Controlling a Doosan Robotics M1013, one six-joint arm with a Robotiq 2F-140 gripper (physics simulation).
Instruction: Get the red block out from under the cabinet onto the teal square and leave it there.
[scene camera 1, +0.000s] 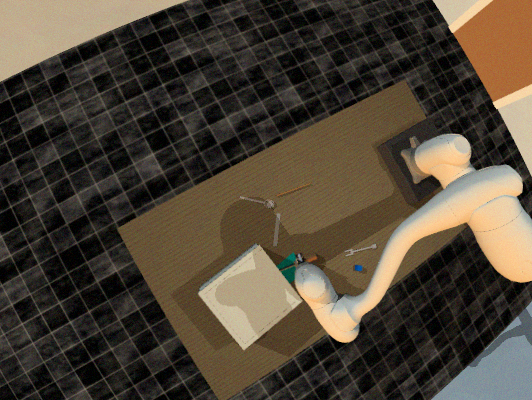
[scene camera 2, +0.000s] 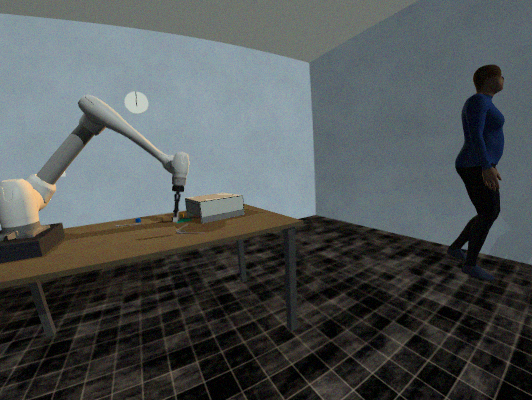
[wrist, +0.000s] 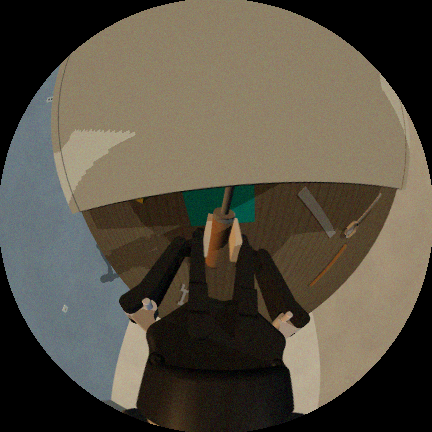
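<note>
My gripper is shut on the orange handle of a long tool, low over the table beside the cabinet. The tool's grey shaft crosses above the teal square and passes out of sight behind the cabinet's top edge in the wrist view. The white cabinet stands next to the gripper. The teal square lies at the cabinet's near side, partly hidden by the cabinet and arm. The red block does not show in any view; the space under the cabinet is hidden.
A blue block and a grey wrench lie on the arm's side. A yellow block peeks out by the cabinet. A flat grey bar, a ladle-like tool and a thin orange stick lie across the table.
</note>
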